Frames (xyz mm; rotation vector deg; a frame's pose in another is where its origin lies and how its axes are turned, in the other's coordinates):
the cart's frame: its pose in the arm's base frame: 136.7 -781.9 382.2 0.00 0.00 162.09
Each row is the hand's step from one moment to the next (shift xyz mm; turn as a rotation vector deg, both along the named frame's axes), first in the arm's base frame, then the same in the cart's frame.
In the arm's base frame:
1: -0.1 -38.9 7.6 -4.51 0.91 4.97
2: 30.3 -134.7 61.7 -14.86 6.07 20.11
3: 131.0 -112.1 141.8 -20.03 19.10 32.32
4: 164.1 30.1 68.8 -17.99 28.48 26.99
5: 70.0 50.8 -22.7 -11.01 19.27 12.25
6: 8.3 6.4 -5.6 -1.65 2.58 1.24
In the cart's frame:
1: -11.9 37.0 7.6 4.57 0.52 4.97
2: -70.3 118.9 61.7 16.01 -1.21 20.11
3: -159.1 66.4 141.8 24.93 -12.01 32.32
4: -146.9 -79.1 68.8 25.88 -21.57 26.99
5: -51.0 -69.9 -22.7 16.40 -14.95 12.25
6: -5.9 -8.6 -5.6 2.36 -1.95 1.24

